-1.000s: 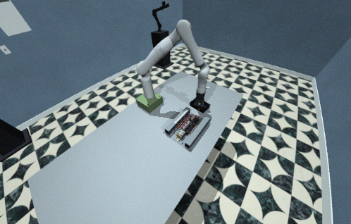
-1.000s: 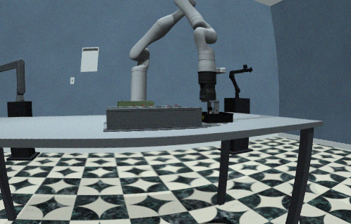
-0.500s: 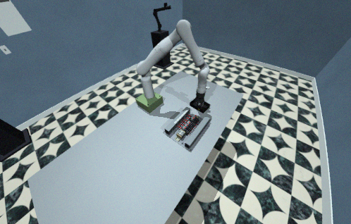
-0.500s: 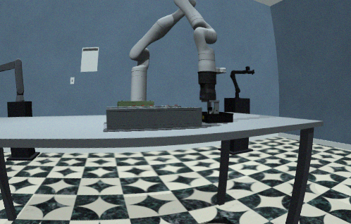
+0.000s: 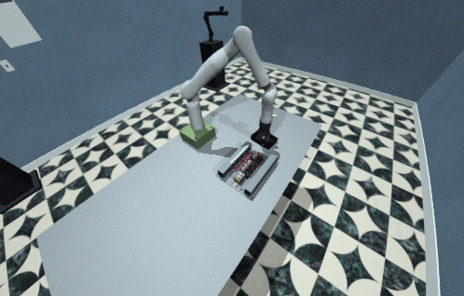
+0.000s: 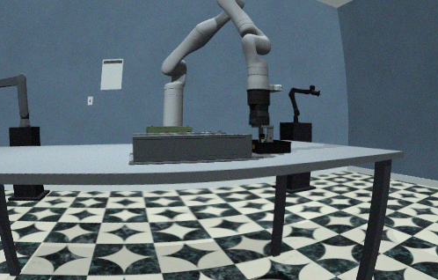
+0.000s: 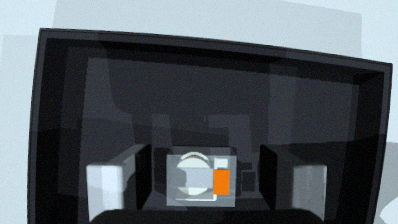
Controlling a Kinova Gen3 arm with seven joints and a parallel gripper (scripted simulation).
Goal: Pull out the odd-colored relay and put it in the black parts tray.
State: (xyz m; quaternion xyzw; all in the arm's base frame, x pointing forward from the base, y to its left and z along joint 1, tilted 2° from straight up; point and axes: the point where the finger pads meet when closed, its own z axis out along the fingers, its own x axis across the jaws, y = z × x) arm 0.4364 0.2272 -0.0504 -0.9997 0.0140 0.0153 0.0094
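The K54 relay is 10 mm below my hand. Also, from my hand: black parts tray: 20 mm below; then K52 relay: 40 mm ahead, 180 mm to the right, 10 mm above; then K53 relay: 40 mm ahead, 210 mm to the right, 10 mm above.
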